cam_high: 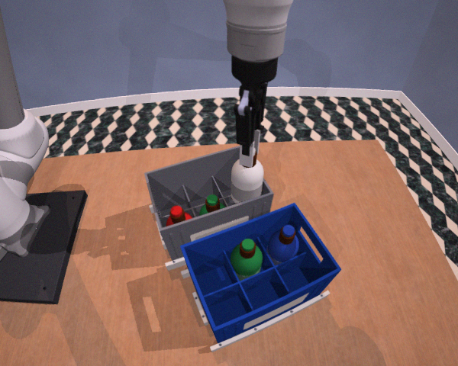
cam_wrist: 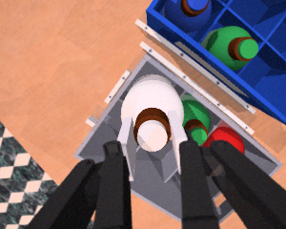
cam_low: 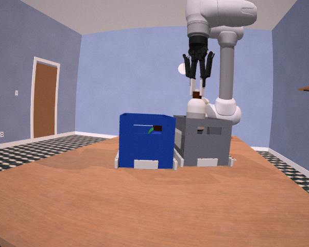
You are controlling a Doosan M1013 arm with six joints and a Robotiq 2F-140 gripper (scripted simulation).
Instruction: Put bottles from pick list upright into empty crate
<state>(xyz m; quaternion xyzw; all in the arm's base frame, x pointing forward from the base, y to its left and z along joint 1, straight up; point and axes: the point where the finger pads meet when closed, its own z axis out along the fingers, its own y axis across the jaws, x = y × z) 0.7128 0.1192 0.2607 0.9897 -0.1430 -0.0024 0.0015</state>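
Now: hand 8 cm above the white bottle. Round my hand: green bottle 20 cm below, 15 cm to the right, 1 cm ahead; then blue bottle 20 cm below, 11 cm to the right, 10 cm ahead; then grey crate 21 cm below, 10 cm behind.
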